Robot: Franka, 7 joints.
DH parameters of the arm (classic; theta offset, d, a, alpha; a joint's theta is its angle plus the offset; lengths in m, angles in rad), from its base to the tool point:
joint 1: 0 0.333 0 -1.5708
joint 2: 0 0 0 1.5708
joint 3: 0 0.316 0.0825 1.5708
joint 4: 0 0 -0.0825 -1.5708
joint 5: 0 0.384 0 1.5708
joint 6: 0 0 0.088 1.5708
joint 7: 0 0.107 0 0
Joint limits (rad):
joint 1: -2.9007..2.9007
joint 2: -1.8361..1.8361
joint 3: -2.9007..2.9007
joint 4: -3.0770..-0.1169
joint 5: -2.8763..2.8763
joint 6: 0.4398..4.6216
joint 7: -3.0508..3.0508
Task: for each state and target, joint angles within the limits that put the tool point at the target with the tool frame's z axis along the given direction. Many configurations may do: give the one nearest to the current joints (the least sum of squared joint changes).
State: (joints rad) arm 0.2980 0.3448 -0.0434 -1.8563 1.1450 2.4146 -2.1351
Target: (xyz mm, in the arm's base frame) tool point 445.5 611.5 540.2 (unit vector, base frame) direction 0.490 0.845 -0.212
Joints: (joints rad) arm 0.9124 0.6181 0.2156 -1.2072 1.0845 3.2194 -2.1351
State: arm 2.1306 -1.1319 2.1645 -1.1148 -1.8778 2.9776 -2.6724
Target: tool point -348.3 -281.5 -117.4 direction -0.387 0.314 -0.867
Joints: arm 1.4888 -1.6619 2.2709 -1.5456 -2.0651 3.6322 -2.6724
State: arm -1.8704 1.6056 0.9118 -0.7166 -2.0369 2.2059 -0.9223
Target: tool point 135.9 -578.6 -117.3 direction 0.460 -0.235 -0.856
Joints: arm -2.2624 1.8361 0.8641 -1.4422 -1.5542 2.8123 -0.9223
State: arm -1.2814 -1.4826 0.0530 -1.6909 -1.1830 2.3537 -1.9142
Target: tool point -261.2 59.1 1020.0 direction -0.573 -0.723 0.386
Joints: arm -1.0643 -1.1716 -0.3251 -1.5012 -1.2341 2.3825 -1.9142
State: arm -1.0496 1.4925 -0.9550 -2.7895 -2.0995 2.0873 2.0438
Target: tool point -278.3 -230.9 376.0 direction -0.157 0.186 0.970
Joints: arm -0.6110 1.4899 -1.4309 -2.7006 -1.3211 1.6270 2.0438
